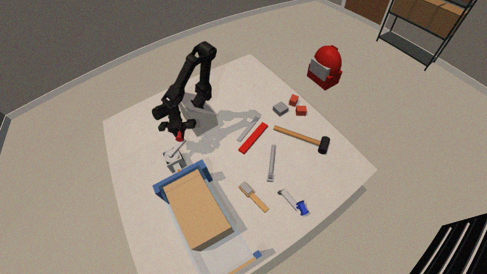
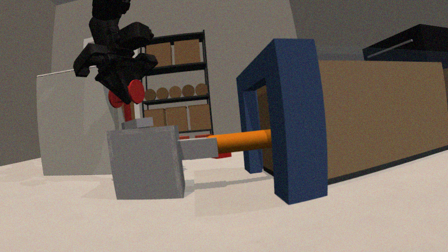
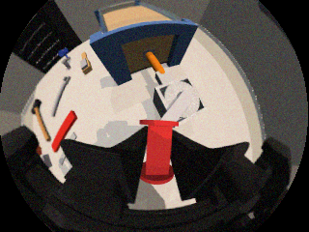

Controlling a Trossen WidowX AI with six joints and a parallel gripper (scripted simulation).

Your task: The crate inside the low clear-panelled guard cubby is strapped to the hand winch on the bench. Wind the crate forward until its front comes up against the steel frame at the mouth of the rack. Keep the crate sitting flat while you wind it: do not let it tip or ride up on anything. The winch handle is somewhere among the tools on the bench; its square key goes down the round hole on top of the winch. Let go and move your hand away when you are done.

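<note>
The red-knobbed crank is 3 cm to the right of my gripper tip and 3 cm below it. Also, from my gripper tip: grey winch (1 cm ahead, 9 cm to the right, 10 cm below); then red knob (2 cm behind, 1 cm to the left); then blue steel frame (19 cm ahead, 8 cm to the right, 3 cm below).
</note>
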